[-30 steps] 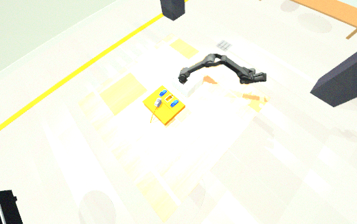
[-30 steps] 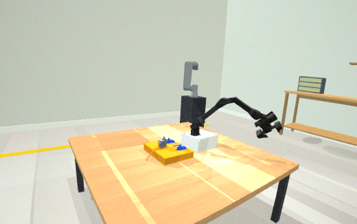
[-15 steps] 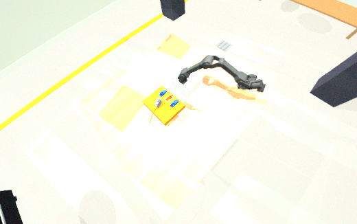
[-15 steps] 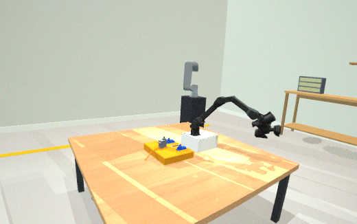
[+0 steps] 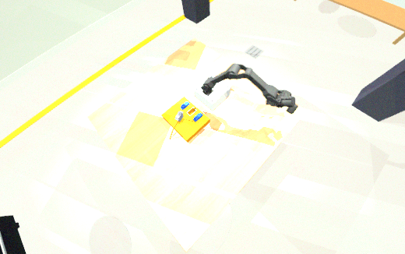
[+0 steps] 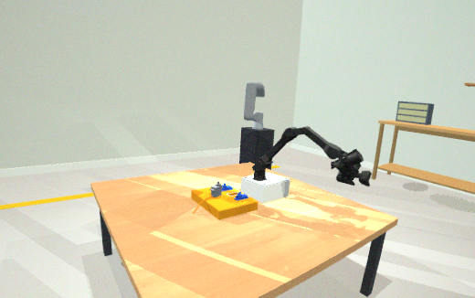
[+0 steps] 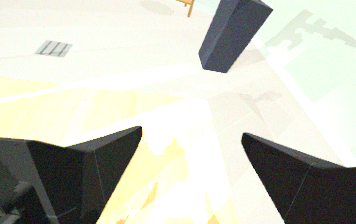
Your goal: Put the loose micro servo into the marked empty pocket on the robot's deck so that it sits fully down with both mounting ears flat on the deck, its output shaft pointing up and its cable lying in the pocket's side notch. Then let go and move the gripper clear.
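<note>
Right now the deck is 560 mm ahead of my gripper tip, 490 mm to the right of it and 150 mm below it.
</note>
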